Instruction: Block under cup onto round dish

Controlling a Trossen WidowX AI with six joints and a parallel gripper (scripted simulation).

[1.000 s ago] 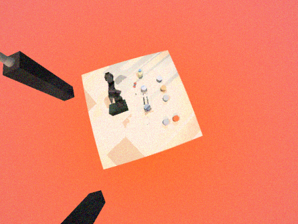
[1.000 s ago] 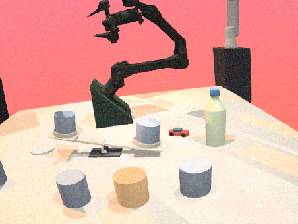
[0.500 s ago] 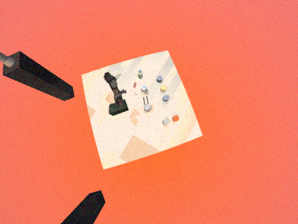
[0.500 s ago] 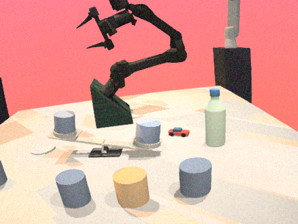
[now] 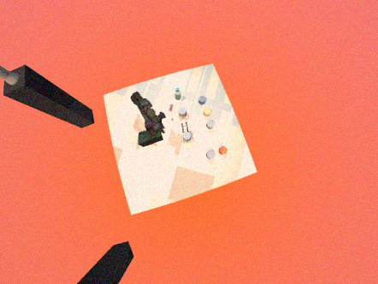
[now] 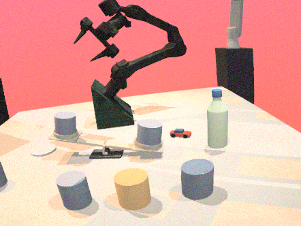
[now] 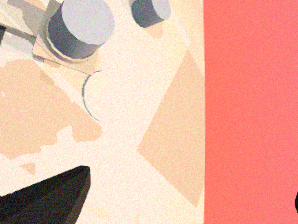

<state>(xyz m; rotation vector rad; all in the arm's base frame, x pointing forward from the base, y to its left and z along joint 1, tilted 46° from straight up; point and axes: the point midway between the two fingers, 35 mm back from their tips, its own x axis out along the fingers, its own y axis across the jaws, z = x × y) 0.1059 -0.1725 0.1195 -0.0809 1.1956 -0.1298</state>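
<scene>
Now: gripper tip 27 cm above the pale green block, 21 cm short of it and 19 cm to the right of it. The rest, counted from my gripper tip: red toy car: 30 cm to the left, 30 cm below, 12 cm ahead; then round pale dish: 31 cm below, 18 cm to the right, 10 cm ahead; then balance beam: 29 cm below, 19 cm ahead, 6 cm to the left.
</scene>
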